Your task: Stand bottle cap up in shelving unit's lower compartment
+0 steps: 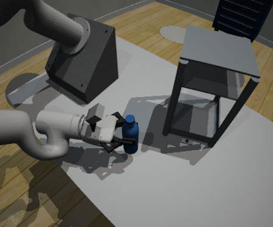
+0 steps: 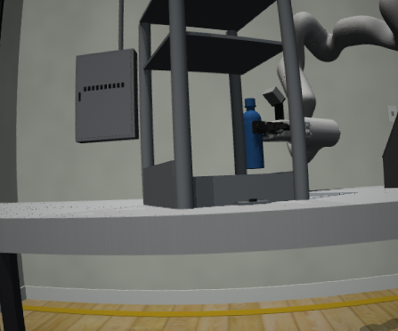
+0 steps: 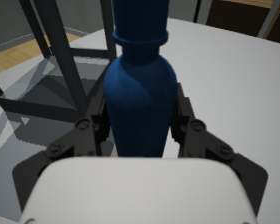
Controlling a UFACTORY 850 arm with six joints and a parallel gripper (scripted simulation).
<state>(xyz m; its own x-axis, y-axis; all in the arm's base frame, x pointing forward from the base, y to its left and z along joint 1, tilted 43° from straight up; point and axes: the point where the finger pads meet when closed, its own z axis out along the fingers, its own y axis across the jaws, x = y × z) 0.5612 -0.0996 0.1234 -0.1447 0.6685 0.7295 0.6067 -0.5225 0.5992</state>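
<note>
Now: the shelving unit 6 cm ahead of my hand, 32 cm to the left of it and 2 cm above it. From my hand the other things lie so: bottle 2 cm above.
</note>
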